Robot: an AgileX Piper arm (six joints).
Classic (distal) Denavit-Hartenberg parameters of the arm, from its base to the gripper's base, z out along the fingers. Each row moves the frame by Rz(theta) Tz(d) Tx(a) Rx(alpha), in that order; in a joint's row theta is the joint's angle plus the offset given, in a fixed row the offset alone. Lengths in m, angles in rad.
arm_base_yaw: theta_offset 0, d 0.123, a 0, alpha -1.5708
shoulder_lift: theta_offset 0.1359, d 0, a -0.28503, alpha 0
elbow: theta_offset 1.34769, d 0, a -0.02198, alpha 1.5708
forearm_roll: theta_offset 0, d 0.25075, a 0, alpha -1.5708
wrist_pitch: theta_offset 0, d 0, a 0, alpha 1.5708
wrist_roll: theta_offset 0, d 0.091, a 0, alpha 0
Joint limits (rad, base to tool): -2.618..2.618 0..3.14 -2.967..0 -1.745..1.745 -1.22..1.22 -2.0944..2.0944
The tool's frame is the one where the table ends.
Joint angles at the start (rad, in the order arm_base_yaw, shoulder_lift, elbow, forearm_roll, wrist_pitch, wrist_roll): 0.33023, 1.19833, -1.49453, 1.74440, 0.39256, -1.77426
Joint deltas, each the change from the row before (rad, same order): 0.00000, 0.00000, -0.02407, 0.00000, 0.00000, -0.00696; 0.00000, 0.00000, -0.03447, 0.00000, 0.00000, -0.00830; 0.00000, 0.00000, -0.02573, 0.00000, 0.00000, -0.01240; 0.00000, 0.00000, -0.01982, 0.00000, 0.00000, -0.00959; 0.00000, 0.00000, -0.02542, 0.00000, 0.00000, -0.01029; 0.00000, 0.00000, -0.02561, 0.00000, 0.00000, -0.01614; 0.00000, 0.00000, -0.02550, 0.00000, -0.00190, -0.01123; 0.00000, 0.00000, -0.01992, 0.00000, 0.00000, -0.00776; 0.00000, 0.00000, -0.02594, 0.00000, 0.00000, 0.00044; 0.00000, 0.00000, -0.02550, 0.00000, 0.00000, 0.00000; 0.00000, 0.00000, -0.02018, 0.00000, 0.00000, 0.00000
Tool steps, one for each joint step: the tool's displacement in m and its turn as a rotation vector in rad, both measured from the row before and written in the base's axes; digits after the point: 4 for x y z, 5 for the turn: -0.0035, -0.0012, 0.0072, 0.00321, -0.02712, -0.00290; -0.0053, -0.0018, 0.0101, 0.00579, -0.03776, -0.00366; -0.0042, -0.0014, 0.0074, 0.00046, -0.03198, -0.00577; -0.0034, -0.0011, 0.0056, 0.00043, -0.02462, -0.00464; -0.0045, -0.0015, 0.0071, 0.00192, -0.03031, -0.00516; -0.0047, -0.0016, 0.0071, -0.00142, -0.03399, -0.00841; -0.0047, -0.0018, 0.0069, 0.00246, -0.03023, -0.00766; -0.0039, -0.0013, 0.0053, 0.00197, -0.02346, -0.00432; -0.0052, -0.0018, 0.0068, 0.00866, -0.02428, 0.00025; -0.0053, -0.0018, 0.0065, 0.00827, -0.02412, 0.00000; -0.0043, -0.0015, 0.0051, 0.00654, -0.01909, 0.00000
